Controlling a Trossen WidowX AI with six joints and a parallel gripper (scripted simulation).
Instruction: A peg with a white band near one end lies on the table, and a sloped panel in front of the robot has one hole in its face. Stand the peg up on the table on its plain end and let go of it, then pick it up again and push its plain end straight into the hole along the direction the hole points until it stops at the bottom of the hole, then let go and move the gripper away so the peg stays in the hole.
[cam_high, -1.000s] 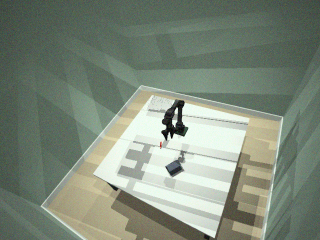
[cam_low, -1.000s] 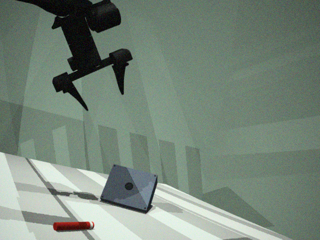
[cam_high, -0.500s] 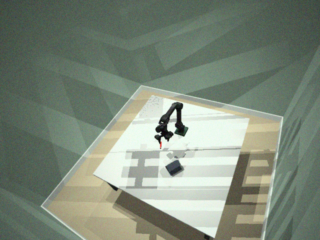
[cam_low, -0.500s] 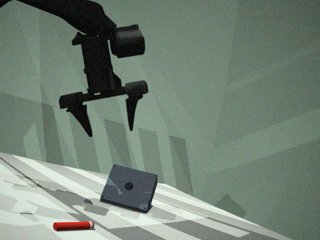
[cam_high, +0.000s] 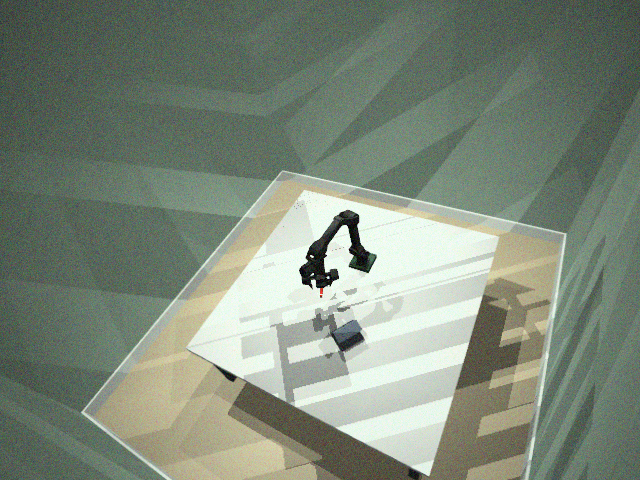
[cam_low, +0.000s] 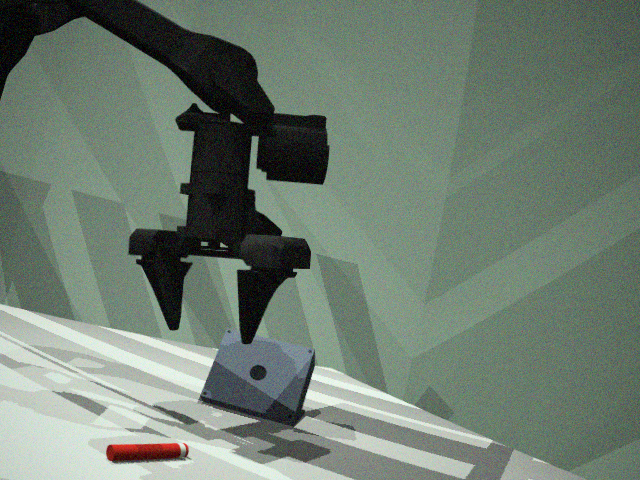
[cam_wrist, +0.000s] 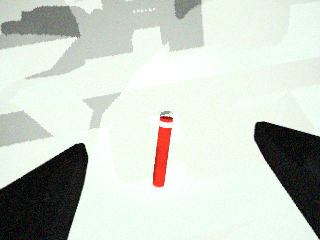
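My gripper tip is 30 mm past the red peg, 30 mm to the left of it and 110 mm above it. From my gripper tip the other things lie so: blue-grey sloped panel: 140 mm ahead, 210 mm to the left, 70 mm below.
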